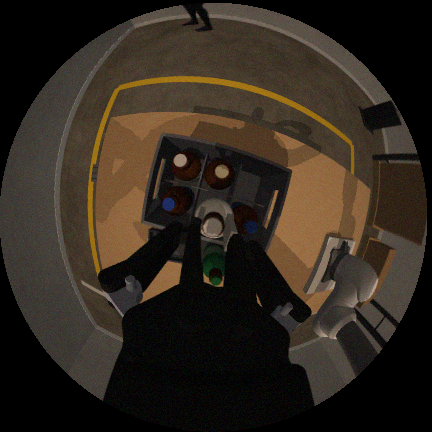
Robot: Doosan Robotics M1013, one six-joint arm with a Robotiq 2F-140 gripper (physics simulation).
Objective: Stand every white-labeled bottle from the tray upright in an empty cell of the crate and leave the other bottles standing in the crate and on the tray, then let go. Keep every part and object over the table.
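Places are measured from the arm's base along level axes (x right, y ahead, z up), in metres.
Where they show: gripper, fingertip midpoint: [213, 217]; arm's base, origin of the base link: [335, 263].
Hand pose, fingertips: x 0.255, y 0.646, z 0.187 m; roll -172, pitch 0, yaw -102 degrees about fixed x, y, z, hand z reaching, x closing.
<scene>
Each offset is from my fingertips to the top centre of the thing. "pt": to the spot under its first point. Level surfaces: height alone.
My gripper [213, 217] is shut on a white-labeled bottle {dz +0.029, dx -0.009, dy -0.002 m} [214, 207]. The bottle is roughly upright, seen from above with its pale cap toward me, over the near middle part of the dark crate {pt dz -0.130, dx +0.096, dy -0.134 m} [265, 172]. It hides the cell beneath, and its base height cannot be told. In the crate stand a brown bottle {dz -0.055, dx +0.099, dy +0.069 m} [186, 166] with a white cap, a brown bottle {dz -0.055, dx +0.079, dy -0.012 m} [219, 175] with a cream cap, and two blue-capped brown bottles {dz -0.055, dx +0.012, dy +0.090 m} [177, 200] {dz -0.055, dx -0.028, dy -0.080 m} [245, 217] at the near left and near right. The far right cell looks empty. A green bottle {dz -0.058, dx -0.168, dy -0.014 m} [214, 260] shows between the fingers.
A dark edge, perhaps the tray [159, 239], shows near the crate's near left corner, partly behind a finger. The tan table {dz -0.218 m} [315, 200] surrounds the crate. A white robot arm [355, 277] stands at the right beside a pale-framed base plate [319, 272]. A person's legs [199, 17] show far off.
</scene>
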